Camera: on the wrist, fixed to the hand. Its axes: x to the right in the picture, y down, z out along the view.
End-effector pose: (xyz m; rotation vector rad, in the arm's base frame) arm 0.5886 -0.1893 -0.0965 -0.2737 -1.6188 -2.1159
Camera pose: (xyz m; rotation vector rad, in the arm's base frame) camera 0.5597 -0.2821 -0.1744 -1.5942 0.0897 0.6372
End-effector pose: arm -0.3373 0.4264 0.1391 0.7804 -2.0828 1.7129
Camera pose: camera -0.3207 0.5199 0.2196 1.3484 0.5750 -0.2904
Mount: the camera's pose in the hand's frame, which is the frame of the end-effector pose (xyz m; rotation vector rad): 0.0142 -0.0617 -0.1072 -0.1191 0.5432 -3.0526
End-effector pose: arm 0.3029 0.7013 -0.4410 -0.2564 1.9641 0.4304
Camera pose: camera 0.2305 0.6013 -0.4249 -2.6446 -0.0123 -1.5447
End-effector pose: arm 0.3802 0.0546 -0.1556 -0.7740 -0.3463 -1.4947
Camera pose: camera 0.2951 -0.0192 -0.2086 -0.5371 0.4570 1.6559
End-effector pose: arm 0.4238 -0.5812 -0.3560 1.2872 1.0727 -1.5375
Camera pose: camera 0.3922 -0.4624 -0.3757 0.7264 -1.3869 0.7245
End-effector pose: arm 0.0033 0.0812 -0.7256 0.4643 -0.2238 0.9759
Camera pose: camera 0.0602 0.1134 -0.8316 -0.0120 0.8373 -1.9209
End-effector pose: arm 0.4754 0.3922 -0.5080 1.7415 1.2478 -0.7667
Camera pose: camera 0.4222 0.5029 -0.4878 1.1347 -2.0126 0.7191
